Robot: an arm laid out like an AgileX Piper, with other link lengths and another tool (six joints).
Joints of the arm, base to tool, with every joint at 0 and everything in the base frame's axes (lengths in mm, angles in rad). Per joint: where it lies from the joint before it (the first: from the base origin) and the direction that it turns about. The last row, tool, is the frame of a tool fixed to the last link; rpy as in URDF.
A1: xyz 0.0 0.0 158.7 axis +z
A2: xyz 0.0 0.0 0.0 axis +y
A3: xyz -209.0 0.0 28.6 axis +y
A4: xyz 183.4 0.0 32.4 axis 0.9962 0 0.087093
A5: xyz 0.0 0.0 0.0 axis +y
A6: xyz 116.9 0.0 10.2 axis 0.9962 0 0.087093
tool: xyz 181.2 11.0 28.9 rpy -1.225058 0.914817 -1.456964
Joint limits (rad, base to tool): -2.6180..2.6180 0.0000..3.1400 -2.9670..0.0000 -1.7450..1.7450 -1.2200..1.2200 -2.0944..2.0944
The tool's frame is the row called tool.
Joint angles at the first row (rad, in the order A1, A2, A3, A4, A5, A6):
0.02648, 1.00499, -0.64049, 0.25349, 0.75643, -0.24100
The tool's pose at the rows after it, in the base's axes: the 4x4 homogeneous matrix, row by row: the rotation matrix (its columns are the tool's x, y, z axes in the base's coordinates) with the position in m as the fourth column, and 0 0 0 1 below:
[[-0.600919 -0.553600 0.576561 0.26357], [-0.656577 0.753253 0.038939 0.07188], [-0.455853 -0.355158 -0.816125 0.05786], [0 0 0 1]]
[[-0.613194 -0.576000 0.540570 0.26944], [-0.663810 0.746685 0.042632 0.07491], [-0.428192 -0.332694 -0.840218 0.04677], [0 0 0 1]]
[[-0.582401 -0.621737 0.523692 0.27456], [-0.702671 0.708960 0.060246 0.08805], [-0.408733 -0.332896 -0.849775 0.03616], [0 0 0 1]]
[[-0.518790 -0.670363 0.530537 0.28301], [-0.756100 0.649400 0.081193 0.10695], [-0.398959 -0.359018 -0.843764 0.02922], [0 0 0 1]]
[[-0.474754 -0.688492 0.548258 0.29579], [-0.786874 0.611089 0.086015 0.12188], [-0.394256 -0.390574 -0.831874 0.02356], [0 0 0 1]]
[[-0.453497 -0.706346 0.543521 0.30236], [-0.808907 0.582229 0.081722 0.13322], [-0.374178 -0.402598 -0.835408 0.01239], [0 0 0 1]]
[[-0.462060 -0.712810 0.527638 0.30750], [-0.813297 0.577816 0.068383 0.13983], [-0.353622 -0.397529 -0.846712 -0.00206], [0 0 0 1]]
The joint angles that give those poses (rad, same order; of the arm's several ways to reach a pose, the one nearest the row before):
0.02650, 1.13618, -0.69812, 0.26265, 0.75287, -0.25131
0.03946, 1.23760, -0.74258, 0.26361, 0.73863, -0.25245
0.10020, 1.32293, -0.76946, 0.25490, 0.69642, -0.25314
0.18884, 1.39942, -0.79852, 0.22818, 0.63470, -0.24296
0.26498, 1.47553, -0.83235, 0.17923, 0.56542, -0.19268
0.32379, 1.55724, -0.86747, 0.12579, 0.52309, -0.13171
0.35849, 1.64342, -0.90298, 0.08580, 0.49182, -0.06812

